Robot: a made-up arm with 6 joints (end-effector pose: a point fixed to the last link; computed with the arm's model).
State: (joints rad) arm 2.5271 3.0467 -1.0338 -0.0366 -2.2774 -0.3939
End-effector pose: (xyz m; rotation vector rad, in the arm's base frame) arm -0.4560 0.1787 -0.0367 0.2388 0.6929 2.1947
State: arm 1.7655 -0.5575 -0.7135 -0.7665 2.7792 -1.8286
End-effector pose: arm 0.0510 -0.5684 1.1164 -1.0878 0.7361 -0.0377
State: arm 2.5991 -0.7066 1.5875 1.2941 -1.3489 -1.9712
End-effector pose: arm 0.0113 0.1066 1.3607 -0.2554 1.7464 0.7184
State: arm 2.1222 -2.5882 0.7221 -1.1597 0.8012 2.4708
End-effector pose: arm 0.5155 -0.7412 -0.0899 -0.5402 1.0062 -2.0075
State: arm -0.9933 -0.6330 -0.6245 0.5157 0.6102 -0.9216
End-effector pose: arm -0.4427 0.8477 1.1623 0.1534 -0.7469 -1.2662
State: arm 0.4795 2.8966 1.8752 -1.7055 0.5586 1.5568
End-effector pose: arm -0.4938 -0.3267 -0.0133 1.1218 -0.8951 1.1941
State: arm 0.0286 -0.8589 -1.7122 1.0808 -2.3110 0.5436
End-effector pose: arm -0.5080 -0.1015 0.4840 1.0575 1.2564 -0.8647
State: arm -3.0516 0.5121 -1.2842 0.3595 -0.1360 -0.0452
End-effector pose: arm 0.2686 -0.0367 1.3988 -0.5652 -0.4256 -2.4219
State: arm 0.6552 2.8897 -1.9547 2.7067 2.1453 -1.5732
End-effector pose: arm 0.2265 0.2692 0.4312 -1.0920 -0.3102 1.7266
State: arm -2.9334 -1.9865 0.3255 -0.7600 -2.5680 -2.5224
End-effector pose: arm 0.7872 -0.0226 0.1829 -0.7915 -1.2663 1.4971
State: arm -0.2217 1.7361 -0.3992 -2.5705 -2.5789 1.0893
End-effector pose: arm 0.8653 -0.1176 0.4407 -2.3015 1.4842 0.4568
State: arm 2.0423 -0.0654 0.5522 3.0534 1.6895 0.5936
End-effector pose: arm -0.1062 -0.0172 1.6036 1.5787 0.9266 -0.4947
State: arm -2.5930 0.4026 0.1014 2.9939 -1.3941 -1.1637
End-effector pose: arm -0.5906 -0.3341 1.3547 1.8017 -1.2580 0.0656
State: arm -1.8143 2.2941 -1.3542 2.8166 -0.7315 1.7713
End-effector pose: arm -0.2705 -1.0255 0.4708 -0.5764 -1.2664 2.0809
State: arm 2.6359 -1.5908 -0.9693 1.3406 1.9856 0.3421
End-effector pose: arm 0.5226 -0.6134 0.0932 -0.0159 -0.5650 1.9866
